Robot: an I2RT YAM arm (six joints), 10 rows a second.
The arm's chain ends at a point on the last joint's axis. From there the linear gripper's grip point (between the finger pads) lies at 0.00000 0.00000 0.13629 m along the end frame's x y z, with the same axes.
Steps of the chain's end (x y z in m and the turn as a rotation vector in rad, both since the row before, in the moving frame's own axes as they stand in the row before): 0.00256 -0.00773 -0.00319 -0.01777 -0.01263 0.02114; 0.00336 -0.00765 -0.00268 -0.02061 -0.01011 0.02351; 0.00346 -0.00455 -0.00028 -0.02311 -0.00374 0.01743; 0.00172 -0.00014 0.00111 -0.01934 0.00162 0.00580; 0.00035 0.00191 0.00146 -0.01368 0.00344 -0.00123; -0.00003 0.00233 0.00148 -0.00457 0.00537 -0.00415; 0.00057 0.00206 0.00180 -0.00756 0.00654 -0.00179; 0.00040 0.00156 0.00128 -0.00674 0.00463 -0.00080; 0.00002 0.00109 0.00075 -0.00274 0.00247 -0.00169
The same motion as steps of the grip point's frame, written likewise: 0.00081 -0.00533 -0.00322 -0.01777 -0.01263 0.02114; 0.00195 -0.00486 -0.00272 -0.02061 -0.01011 0.02351; 0.00292 -0.00141 -0.00032 -0.02311 -0.00374 0.01743; 0.00193 0.00250 0.00108 -0.01934 0.00162 0.00580; 0.00082 0.00377 0.00145 -0.01368 0.00344 -0.00123; 0.00070 0.00295 0.00148 -0.00457 0.00537 -0.00415; 0.00146 0.00309 0.00179 -0.00756 0.00654 -0.00179; 0.00103 0.00248 0.00128 -0.00674 0.00463 -0.00080; 0.00036 0.00146 0.00075 -0.00274 0.00247 -0.00169
